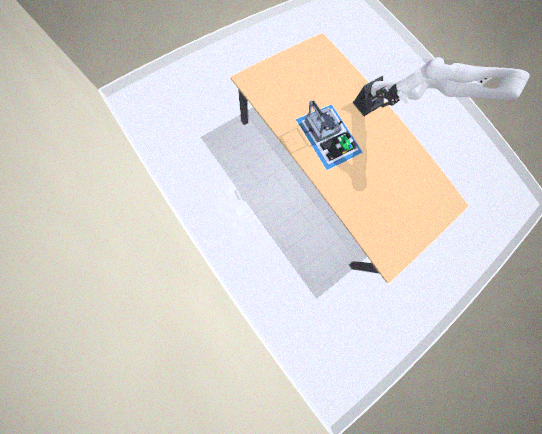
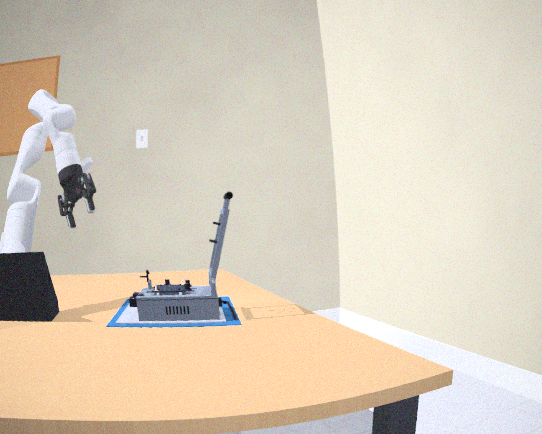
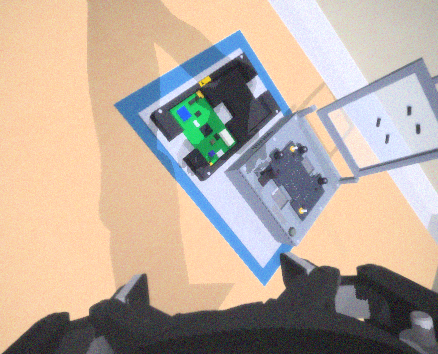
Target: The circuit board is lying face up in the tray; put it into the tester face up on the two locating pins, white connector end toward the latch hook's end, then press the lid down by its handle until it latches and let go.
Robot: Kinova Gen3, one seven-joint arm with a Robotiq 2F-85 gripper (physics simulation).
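Frame: origin at the arm's base, x ahead, y left, z up, level; metres.
Where they show: gripper, fingertip midpoint: (image 1: 376, 103) (image 2: 82, 220) (image 3: 216, 278); arm's base, origin of the base link: (image 1: 375, 89) (image 2: 13, 269).
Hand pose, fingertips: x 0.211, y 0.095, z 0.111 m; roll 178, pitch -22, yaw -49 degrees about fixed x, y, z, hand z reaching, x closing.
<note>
Things, the pixels of their top centre, and the offset from my fingertips. "spot": a spot on its surface instead. Level surfaces: height alone.
- green circuit board, middle of its top: (image 3: 206, 126) (image 1: 345, 142) dx +0.187, dy +0.025, dz -0.206 m
- black tray, surface spot: (image 3: 232, 95) spot: dx +0.277, dy +0.017, dz -0.215 m
- black handle end, surface spot: (image 2: 228, 195) spot: dx +0.331, dy -0.237, dz +0.034 m
- latch hook, middle of its top: (image 3: 273, 176) (image 2: 144, 269) dx +0.155, dy -0.082, dz -0.126 m
- blue-bordered white mat, its level: dz -0.231 m
- wooden table, its level: dz -0.233 m
The green circuit board (image 3: 202, 127) (image 1: 346, 143) lies face up at one side of the black tray (image 3: 232, 95); its white connector (image 3: 227, 137) is on the edge facing the tester. The grey tester (image 3: 265, 215) (image 2: 150, 307) (image 1: 315, 131) stands beside the tray. Two gold pins (image 3: 293, 149) (image 3: 302, 211) show in its dark bed. Its lid (image 3: 367, 90) (image 2: 219, 240) stands open, nearly upright, with a black handle end (image 2: 228, 195) on top. The latch hook (image 2: 148, 277) stands at the end opposite the hinge. My gripper (image 2: 82, 219) (image 3: 216, 278) is open and empty, high above the table and away from the tester.
Tray and tester sit on a blue-bordered white mat (image 3: 201, 201) (image 1: 327, 166) (image 2: 120, 318) on the wooden table (image 1: 400, 200) (image 2: 300, 370). The raised lid is at the table-edge side. The arm's black base (image 2: 25, 290) stands at the opposite side.
</note>
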